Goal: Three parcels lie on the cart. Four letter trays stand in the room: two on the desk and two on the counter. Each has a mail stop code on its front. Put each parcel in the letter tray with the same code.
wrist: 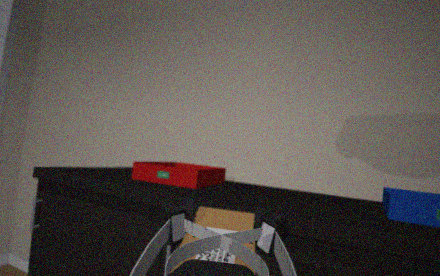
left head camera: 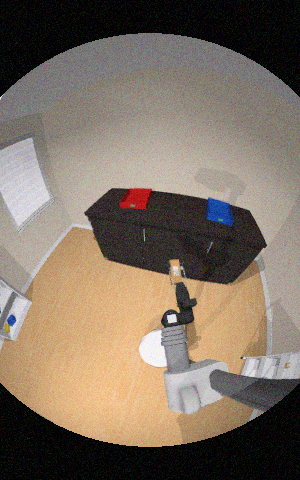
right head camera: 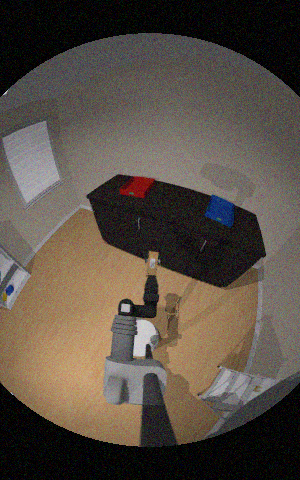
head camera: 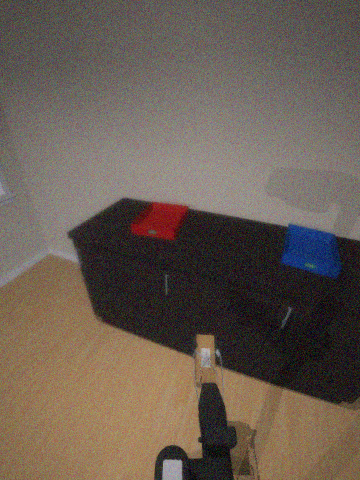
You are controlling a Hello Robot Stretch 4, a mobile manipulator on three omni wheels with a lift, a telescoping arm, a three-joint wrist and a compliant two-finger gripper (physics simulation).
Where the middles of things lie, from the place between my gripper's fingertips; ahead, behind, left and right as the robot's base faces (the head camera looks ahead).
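There is the red letter tray [head camera: 161,220], and my gripper is 830 mm short of it. My gripper is also 180 mm to the right of the tray, and it sits 30 mm above it.
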